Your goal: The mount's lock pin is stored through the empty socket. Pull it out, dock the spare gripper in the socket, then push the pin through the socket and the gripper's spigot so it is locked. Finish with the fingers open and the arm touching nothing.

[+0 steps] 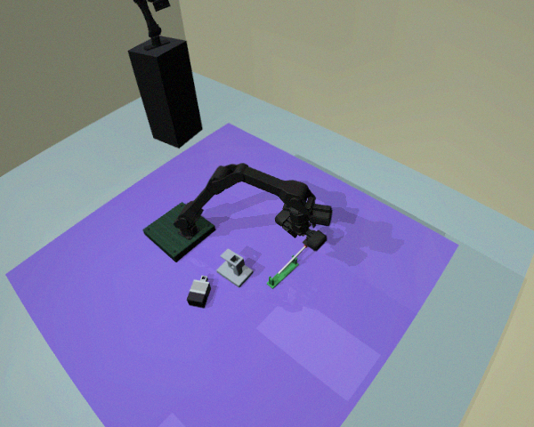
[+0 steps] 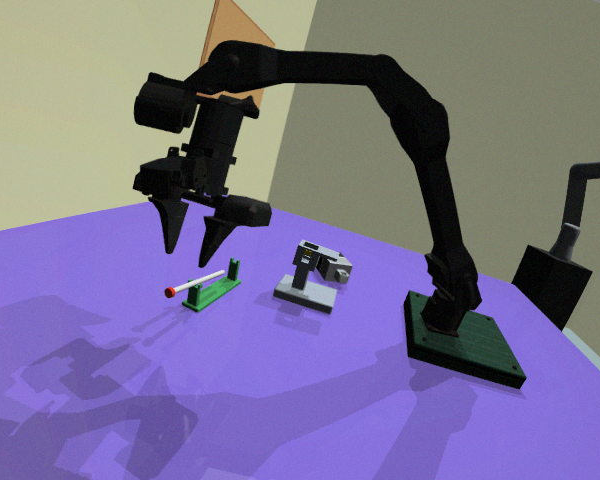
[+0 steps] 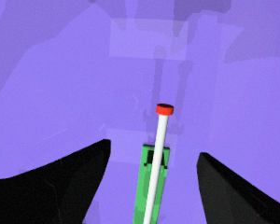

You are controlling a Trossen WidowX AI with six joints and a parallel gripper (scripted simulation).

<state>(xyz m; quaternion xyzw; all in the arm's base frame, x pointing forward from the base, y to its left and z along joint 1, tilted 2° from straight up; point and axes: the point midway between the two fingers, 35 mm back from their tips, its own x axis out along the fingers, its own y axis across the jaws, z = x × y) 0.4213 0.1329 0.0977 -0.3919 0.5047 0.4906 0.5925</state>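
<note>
Right now the green cradle is 2 cm behind my gripper tip, 10 cm to the right of it and 7 cm below it. Round my gripper tip: grey mount (16 cm behind, 18 cm to the right, 4 cm below); spare gripper (22 cm behind, 32 cm to the right, 7 cm below).
</note>
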